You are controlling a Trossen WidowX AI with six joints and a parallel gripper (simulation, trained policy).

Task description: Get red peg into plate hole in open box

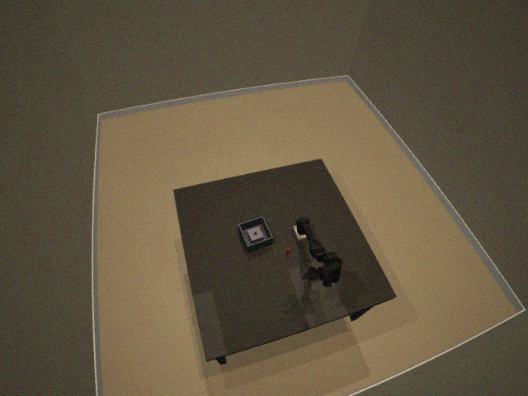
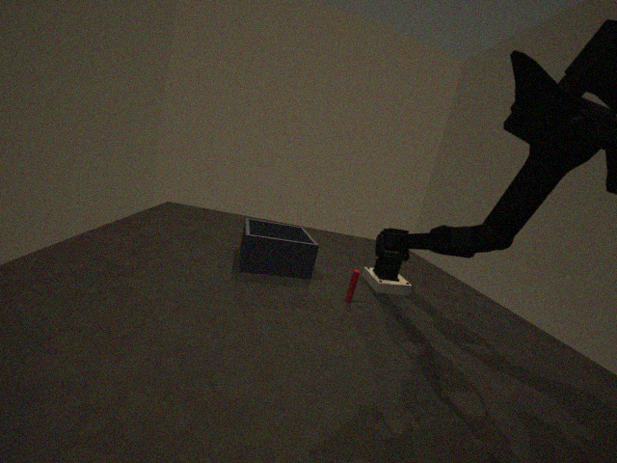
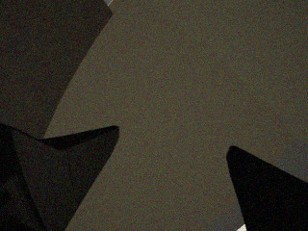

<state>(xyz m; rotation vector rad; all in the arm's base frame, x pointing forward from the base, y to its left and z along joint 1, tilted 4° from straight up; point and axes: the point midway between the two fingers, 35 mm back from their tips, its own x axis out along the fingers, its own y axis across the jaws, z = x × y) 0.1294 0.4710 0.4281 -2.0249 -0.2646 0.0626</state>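
Right now my gripper tip is 4 cm past the red peg, 35 cm to the left of it and 40 cm above it. The rest, counted from my gripper tip: pale plate (16 cm ahead, 52 cm to the right, 39 cm below); then blue box (16 cm ahead, 52 cm to the right, 41 cm below).
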